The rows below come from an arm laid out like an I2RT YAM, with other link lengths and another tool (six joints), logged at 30 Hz.
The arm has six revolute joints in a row. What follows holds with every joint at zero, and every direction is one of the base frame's.
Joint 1 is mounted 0.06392 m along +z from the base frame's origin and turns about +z.
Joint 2 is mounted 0.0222 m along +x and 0.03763 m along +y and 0.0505 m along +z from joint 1 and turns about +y.
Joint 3 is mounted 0.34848 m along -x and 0.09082 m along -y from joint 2 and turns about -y.
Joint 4 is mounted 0.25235 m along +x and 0.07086 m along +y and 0.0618 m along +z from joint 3 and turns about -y.
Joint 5 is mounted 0.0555 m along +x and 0.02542 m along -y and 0.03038 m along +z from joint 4 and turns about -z.
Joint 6 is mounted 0.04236 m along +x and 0.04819 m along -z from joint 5 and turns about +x.
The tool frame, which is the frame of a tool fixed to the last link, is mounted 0.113 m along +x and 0.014 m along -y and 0.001 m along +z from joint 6; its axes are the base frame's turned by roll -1.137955, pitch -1.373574 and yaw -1.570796 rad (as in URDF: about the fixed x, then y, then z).
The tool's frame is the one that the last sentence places.
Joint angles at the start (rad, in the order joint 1, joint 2, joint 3, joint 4, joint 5, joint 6): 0.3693 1.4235 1.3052 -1.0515 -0.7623 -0.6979
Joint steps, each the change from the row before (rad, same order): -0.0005 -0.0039 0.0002 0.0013 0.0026 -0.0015; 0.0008 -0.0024 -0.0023 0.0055 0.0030 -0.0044; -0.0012 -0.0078 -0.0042 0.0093 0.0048 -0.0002; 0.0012 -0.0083 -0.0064 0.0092 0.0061 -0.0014; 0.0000 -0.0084 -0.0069 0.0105 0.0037 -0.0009; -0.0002 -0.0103 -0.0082 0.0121 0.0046 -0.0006; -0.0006 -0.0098 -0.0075 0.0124 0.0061 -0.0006; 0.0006 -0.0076 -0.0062 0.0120 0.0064 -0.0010; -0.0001 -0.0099 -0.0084 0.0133 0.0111 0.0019; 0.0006 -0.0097 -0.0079 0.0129 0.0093 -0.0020; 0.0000 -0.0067 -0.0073 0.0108 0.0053 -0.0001; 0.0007 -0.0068 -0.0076 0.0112 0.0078 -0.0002; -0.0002 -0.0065 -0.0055 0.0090 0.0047 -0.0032; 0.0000 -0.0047 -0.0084 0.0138 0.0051 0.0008
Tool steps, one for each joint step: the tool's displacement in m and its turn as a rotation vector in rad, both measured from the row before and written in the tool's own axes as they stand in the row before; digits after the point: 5 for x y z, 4 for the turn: 0.00018 -0.00078 -0.00082 -0.0045 0.0001 -0.0054; 0.00009 0.00014 -0.00010 -0.0041 -0.0020 -0.0087; 0.00000 -0.00056 -0.00122 -0.0095 0.0023 -0.0101; -0.00062 -0.00073 -0.00042 -0.0085 -0.0007 -0.0104; -0.00044 -0.00071 -0.00056 -0.0075 0.0016 -0.0107; -0.00058 -0.00092 -0.00077 -0.0093 0.0021 -0.0120; -0.00046 -0.00056 -0.00104 -0.0111 0.0019 -0.0119; -0.00016 -0.00017 -0.00068 -0.0101 0.0006 -0.0116; -0.00094 0.00008 -0.00119 -0.0152 0.0007 -0.0089; -0.00061 -0.00027 -0.00096 -0.0131 -0.0004 -0.0130; -0.00065 0.00005 -0.00046 -0.0084 0.0010 -0.0078; -0.00082 0.00026 -0.00045 -0.0102 -0.0004 -0.0079; -0.00028 -0.00022 -0.00069 -0.0080 0.0001 -0.0104; -0.00064 0.00094 -0.00010 -0.0083 0.0016 -0.0069
